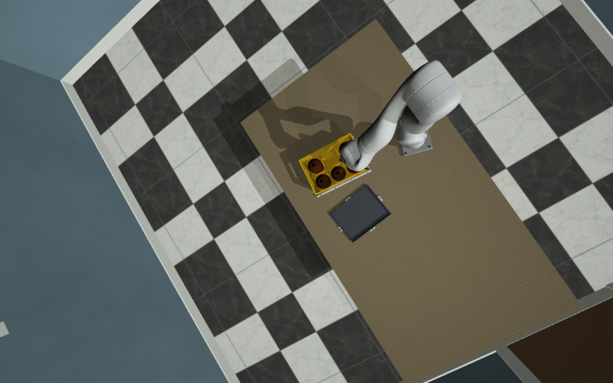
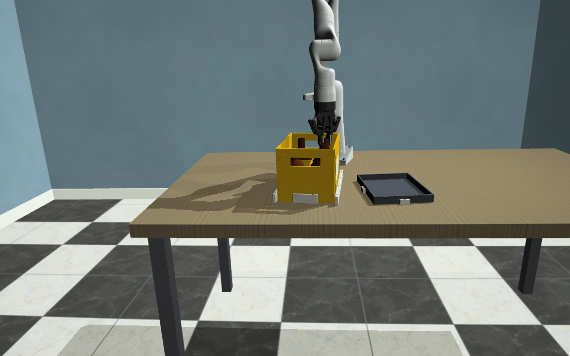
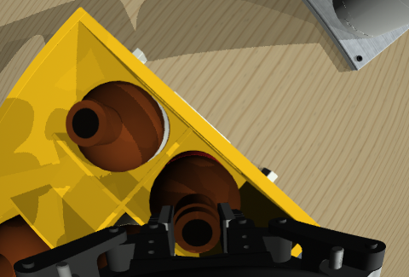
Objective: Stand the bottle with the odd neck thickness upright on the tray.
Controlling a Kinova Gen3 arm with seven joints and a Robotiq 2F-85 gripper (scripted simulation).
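Now: the brown bottle 70 mm below my hand. Also, from my hand: yellow crate: 70 mm ahead, 70 mm to the right, 70 mm below; dark tray: 150 mm ahead, 200 mm to the left, 140 mm below.
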